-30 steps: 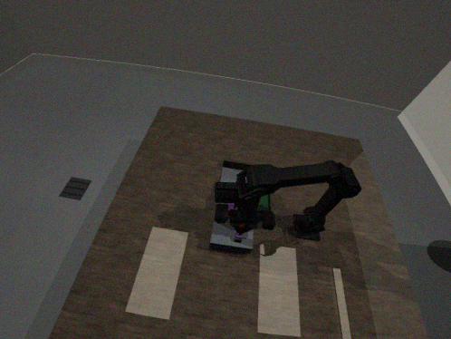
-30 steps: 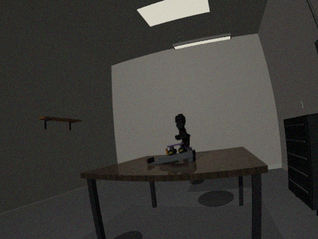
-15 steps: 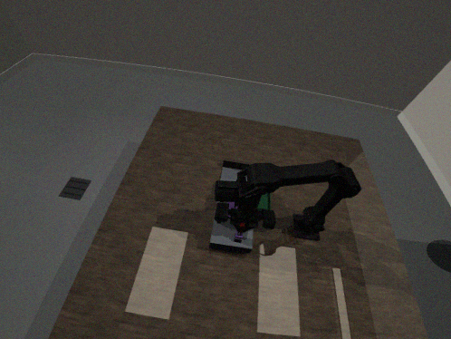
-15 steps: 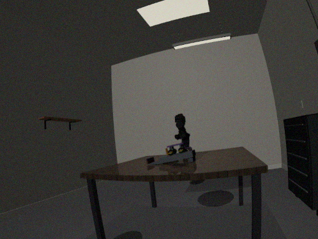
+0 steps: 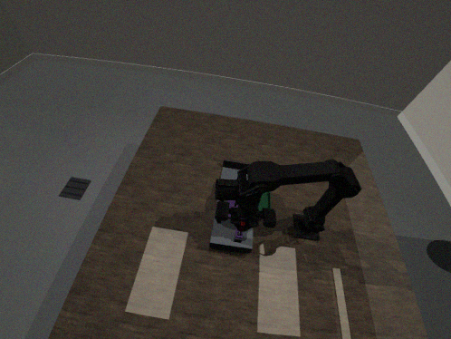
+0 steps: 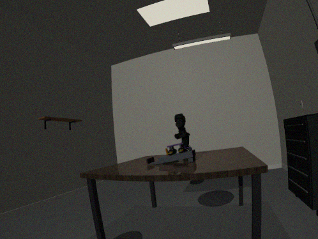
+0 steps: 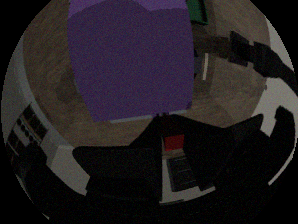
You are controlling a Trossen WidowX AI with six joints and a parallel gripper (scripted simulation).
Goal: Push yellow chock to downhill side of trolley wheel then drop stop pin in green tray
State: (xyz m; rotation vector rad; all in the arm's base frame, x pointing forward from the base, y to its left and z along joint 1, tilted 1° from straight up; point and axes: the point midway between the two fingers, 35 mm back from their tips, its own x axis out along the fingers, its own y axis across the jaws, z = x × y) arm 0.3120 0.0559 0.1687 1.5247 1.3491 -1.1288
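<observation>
The yellow chock is 180 mm to the right of my gripper tip, 60 mm below it and 60 mm behind it. From my gripper tip the other things lie so: red-headed stop pin (right at my gripper tip); then dark raised ramp end (360 mm to the right, 110 mm below, 20 mm behind); then purple trolley (100 mm to the right, 30 mm below, 10 mm ahead).
</observation>
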